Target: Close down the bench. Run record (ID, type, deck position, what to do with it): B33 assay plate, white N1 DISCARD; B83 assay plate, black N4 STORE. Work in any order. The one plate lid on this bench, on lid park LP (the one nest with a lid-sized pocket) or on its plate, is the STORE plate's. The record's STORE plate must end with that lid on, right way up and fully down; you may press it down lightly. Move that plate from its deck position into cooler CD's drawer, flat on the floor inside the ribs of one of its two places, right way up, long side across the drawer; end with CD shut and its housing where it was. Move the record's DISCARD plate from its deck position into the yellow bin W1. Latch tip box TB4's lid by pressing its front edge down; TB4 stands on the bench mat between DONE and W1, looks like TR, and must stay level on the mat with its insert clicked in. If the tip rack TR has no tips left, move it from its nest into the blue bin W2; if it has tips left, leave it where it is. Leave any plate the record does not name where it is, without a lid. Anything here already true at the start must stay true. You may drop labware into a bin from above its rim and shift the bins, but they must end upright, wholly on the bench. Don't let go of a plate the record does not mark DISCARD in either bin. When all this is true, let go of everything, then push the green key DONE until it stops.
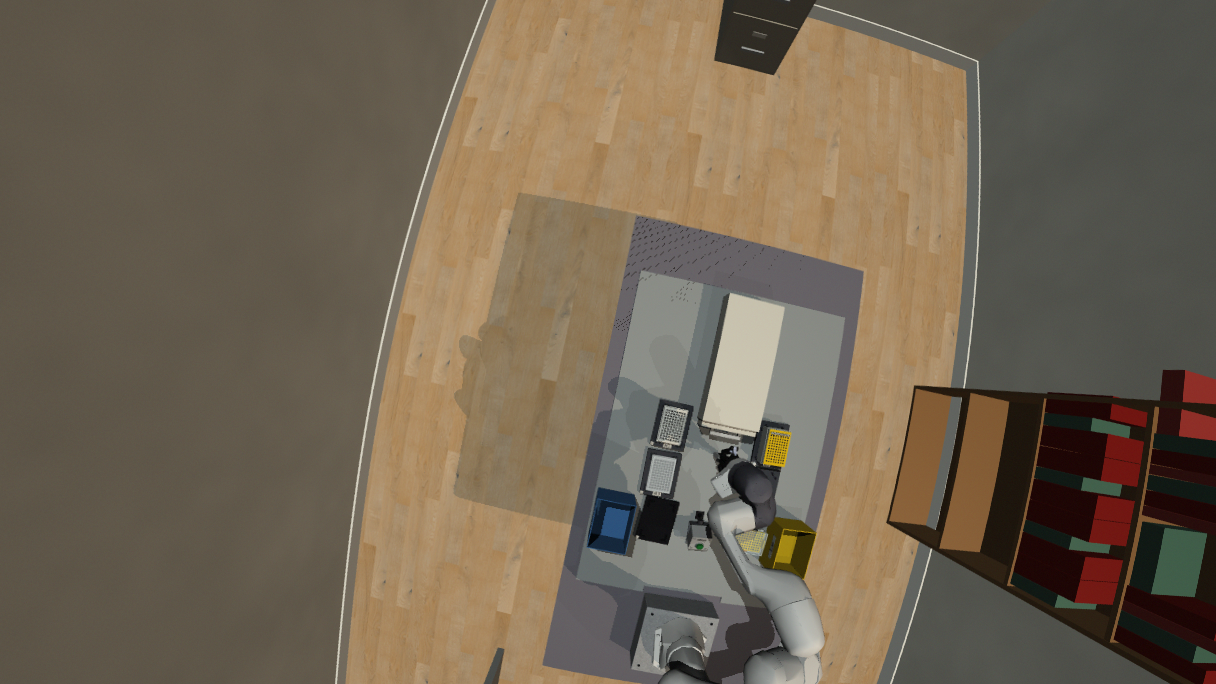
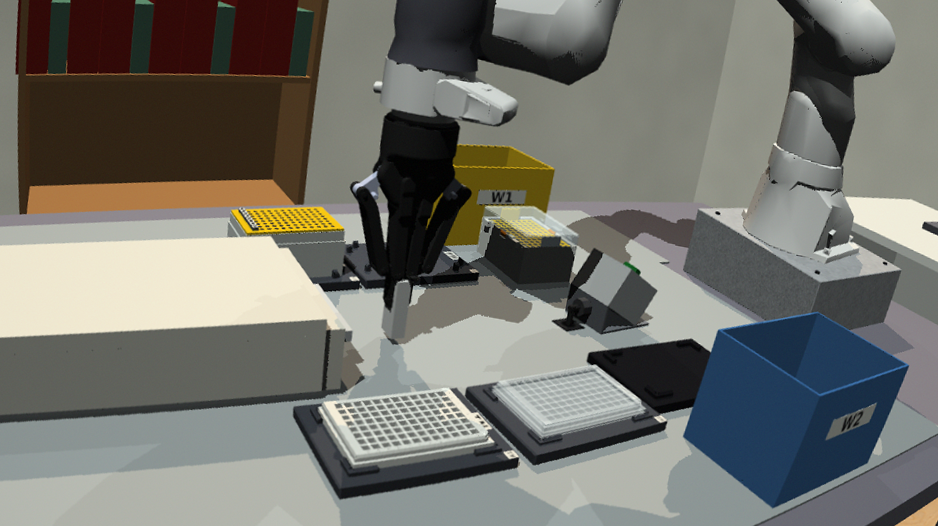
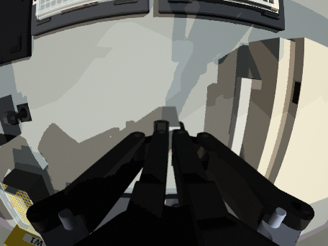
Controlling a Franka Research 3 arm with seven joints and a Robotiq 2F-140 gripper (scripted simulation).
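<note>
Right now the white plate is 18 cm to the left of my hand, 7 cm ahead of it and 2 cm below it. The rest, counted from my hand: black plate: 18 cm ahead, 2 cm below; nest N1: 18 cm to the left, 7 cm ahead, 4 cm below; clear plate lid: 19 cm ahead, 1 cm below.
</note>
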